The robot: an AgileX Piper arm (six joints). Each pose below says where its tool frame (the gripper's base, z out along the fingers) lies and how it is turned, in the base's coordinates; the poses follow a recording.
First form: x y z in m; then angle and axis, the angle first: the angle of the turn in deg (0 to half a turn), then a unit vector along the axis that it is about.
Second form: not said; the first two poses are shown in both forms.
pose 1, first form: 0.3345, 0.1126, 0.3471, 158.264, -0.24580, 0.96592, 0.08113
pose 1, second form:
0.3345, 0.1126, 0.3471
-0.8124, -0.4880, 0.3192
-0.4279, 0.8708, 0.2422
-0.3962, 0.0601, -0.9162

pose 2, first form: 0.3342, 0.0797, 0.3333, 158.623, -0.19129, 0.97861, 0.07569
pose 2, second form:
0.3342, 0.0797, 0.3333
-0.8605, -0.3891, 0.3287
-0.3339, 0.9183, 0.2128
-0.3847, 0.0733, -0.9201

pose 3, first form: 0.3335, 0.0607, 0.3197, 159.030, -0.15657, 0.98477, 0.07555
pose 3, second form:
0.3335, 0.0607, 0.3197
-0.8864, -0.3252, 0.3296
-0.2711, 0.9416, 0.1999
-0.3753, 0.0878, -0.9227

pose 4, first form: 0.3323, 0.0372, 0.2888, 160.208, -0.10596, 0.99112, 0.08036
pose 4, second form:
0.3323, 0.0372, 0.2888
-0.9191, -0.2310, 0.3191
-0.1766, 0.9657, 0.1905
-0.3521, 0.1187, -0.9284

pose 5, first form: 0.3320, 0.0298, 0.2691, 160.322, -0.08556, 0.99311, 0.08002
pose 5, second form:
0.3320, 0.0298, 0.2691
-0.9274, -0.1919, 0.3211
-0.1380, 0.9734, 0.1831
-0.3477, 0.1255, -0.9292

